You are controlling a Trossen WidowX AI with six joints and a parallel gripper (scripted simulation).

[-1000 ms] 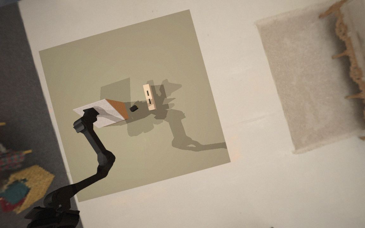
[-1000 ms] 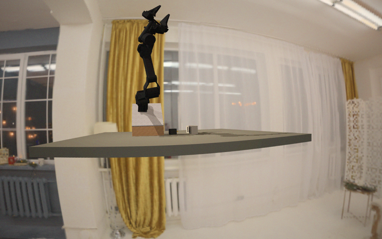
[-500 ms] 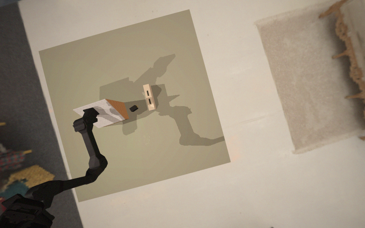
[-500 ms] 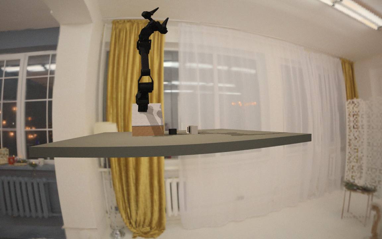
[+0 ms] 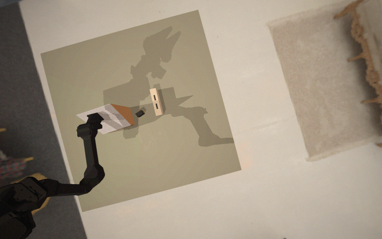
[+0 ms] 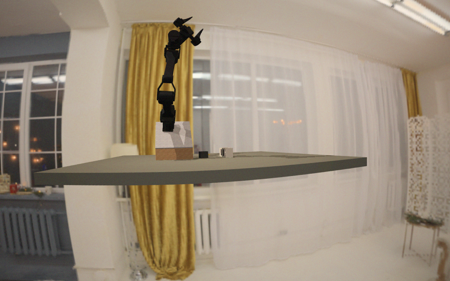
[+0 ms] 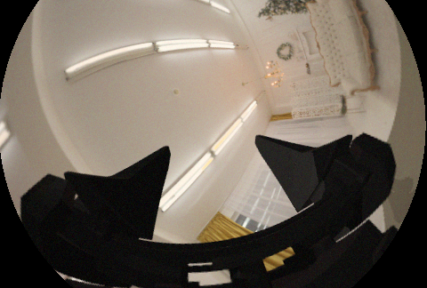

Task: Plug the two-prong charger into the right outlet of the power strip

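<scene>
Right now the dark grey charger is 70 mm ahead of my gripper tip, 240 mm to the left of it and 730 mm below it.
</scene>
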